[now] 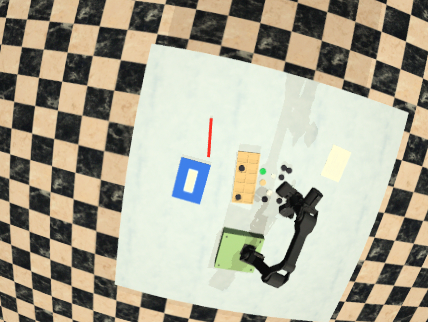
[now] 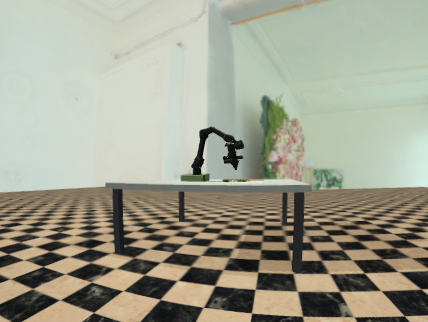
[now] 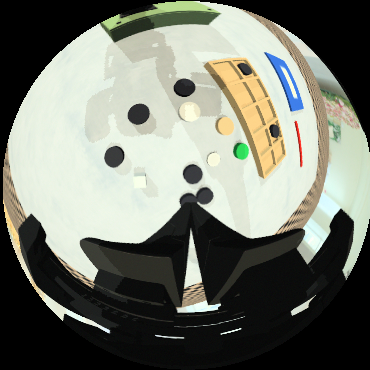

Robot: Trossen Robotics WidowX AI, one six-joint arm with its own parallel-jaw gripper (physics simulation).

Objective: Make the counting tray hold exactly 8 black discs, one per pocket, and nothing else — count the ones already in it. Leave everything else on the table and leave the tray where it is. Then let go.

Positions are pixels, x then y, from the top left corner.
Labels:
A tan counting tray point(image 1: 245, 181) is 1.43 m from the lens.

